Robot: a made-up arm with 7 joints. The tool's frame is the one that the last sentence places.
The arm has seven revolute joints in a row. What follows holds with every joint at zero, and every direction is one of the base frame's. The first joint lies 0.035 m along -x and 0.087 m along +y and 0.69 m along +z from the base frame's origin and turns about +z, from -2.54 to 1.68 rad. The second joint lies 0.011 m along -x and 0.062 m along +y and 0.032 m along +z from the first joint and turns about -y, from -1.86 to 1.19 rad. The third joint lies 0.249 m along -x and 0.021 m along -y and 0.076 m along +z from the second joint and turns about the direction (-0.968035, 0.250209, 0.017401), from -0.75 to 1.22 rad. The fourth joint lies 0.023 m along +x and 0.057 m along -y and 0.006 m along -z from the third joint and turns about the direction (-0.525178, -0.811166, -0.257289), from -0.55 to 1.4 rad. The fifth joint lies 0.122 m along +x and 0.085 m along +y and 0.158 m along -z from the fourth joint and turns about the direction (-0.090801, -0.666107, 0.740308), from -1.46 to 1.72 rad. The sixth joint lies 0.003 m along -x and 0.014 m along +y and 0.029 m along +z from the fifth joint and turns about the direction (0.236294, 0.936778, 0.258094), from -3.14 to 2.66 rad. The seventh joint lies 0.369 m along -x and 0.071 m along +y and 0.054 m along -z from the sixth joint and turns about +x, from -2.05 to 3.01 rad. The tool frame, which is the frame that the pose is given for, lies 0.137 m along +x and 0.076 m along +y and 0.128 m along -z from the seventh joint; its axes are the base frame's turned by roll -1.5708, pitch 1.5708 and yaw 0 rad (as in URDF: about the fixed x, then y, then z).
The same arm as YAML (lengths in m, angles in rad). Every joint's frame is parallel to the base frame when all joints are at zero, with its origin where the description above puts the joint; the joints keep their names.
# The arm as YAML. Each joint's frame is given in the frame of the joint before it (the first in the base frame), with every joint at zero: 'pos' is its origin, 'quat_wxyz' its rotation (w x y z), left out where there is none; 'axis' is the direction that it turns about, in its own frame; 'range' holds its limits. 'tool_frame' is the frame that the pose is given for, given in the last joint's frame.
length_unit: m
angle_unit: rad
joints:
  - joint: joint 1
    pos: [-0.035, 0.087, 0.69]
    axis: [0.0, 0.0, 1.0]
    range: [-2.54, 1.68]
  - joint: joint 2
    pos: [-0.011, 0.062, 0.032]
    axis: [0.0, -1.0, 0.0]
    range: [-1.86, 1.19]
  - joint: joint 3
    pos: [-0.249, -0.021, 0.076]
    axis: [-0.968035, 0.250209, 0.017401]
    range: [-0.75, 1.22]
  - joint: joint 4
    pos: [0.023, -0.057, -0.006]
    axis: [-0.525178, -0.811166, -0.257289]
    range: [-0.55, 1.4]
  - joint: joint 5
    pos: [0.122, 0.085, -0.158]
    axis: [-0.090801, -0.666107, 0.740308]
    range: [-1.46, 1.72]
  - joint: joint 6
    pos: [-0.003, 0.014, 0.029]
    axis: [0.236294, 0.936778, 0.258094]
    range: [-3.14, 2.66]
  - joint: joint 7
    pos: [-0.369, 0.071, -0.054]
    axis: [1.0, 0.0, 0.0]
    range: [-2.05, 3.01]
tool_frame:
  pos: [0.137, 0.076, -0.128]
  quat_wxyz: [0.499998, -0.5, 0.5, 0.500002]

